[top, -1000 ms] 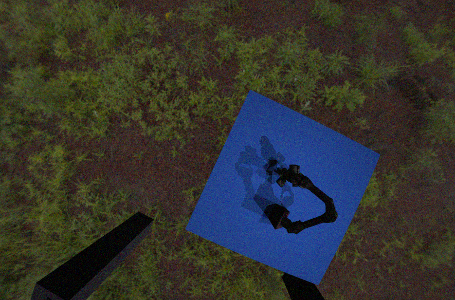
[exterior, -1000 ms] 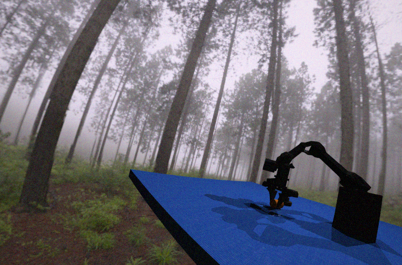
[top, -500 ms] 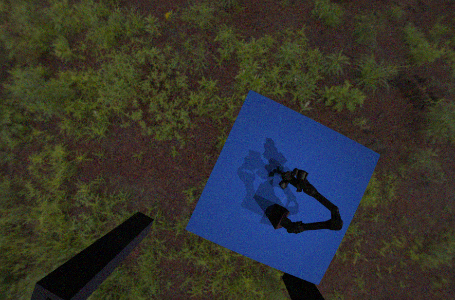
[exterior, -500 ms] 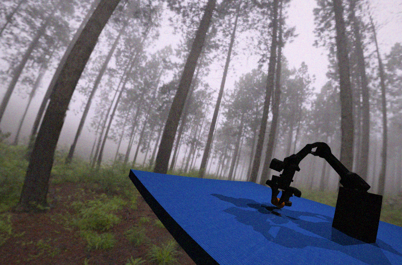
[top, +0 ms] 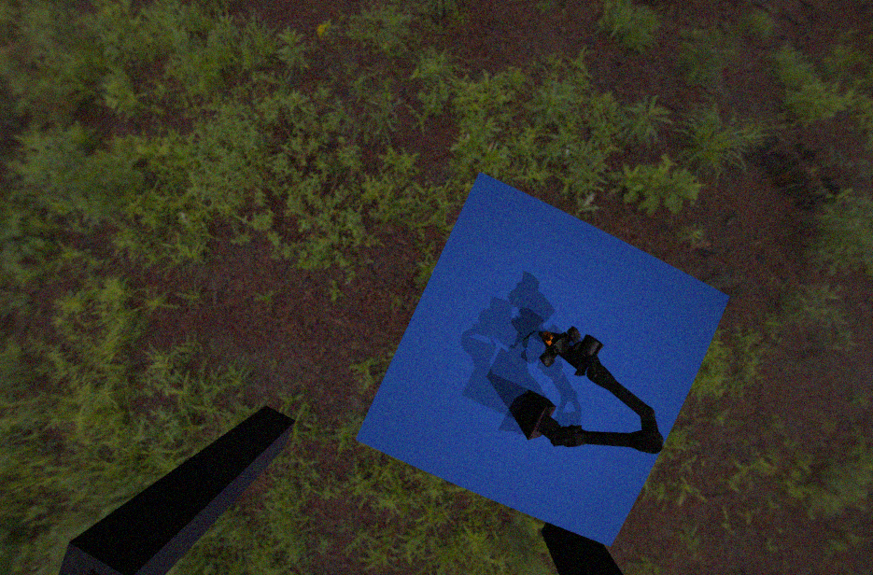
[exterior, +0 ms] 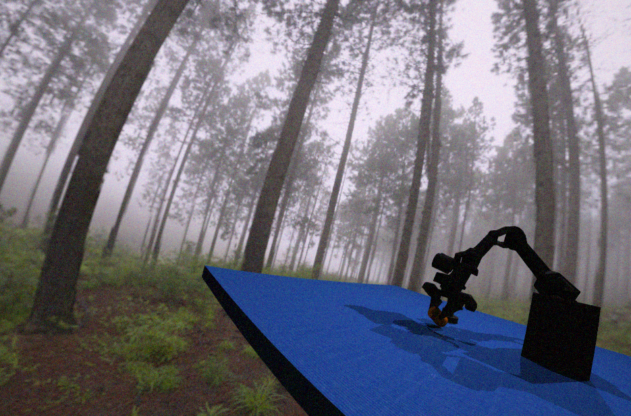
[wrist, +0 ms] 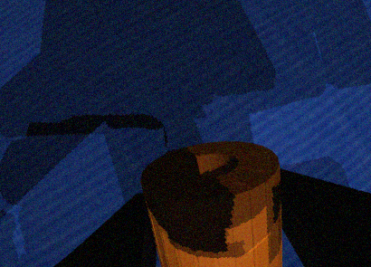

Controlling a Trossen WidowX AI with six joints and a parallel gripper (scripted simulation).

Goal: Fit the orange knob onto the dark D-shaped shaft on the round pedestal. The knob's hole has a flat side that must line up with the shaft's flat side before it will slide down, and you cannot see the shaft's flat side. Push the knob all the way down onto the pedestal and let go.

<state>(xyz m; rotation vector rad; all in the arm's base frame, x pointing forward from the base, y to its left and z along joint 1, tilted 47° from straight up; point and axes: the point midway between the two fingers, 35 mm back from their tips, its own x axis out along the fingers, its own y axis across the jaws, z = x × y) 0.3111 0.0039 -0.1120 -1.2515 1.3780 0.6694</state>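
Right now my gripper tip is 190 mm to the left of the dark round pedestal and 10 mm short of it. From my gripper tip the other things lie so: orange knob: 20 mm to the right, 10 mm behind.
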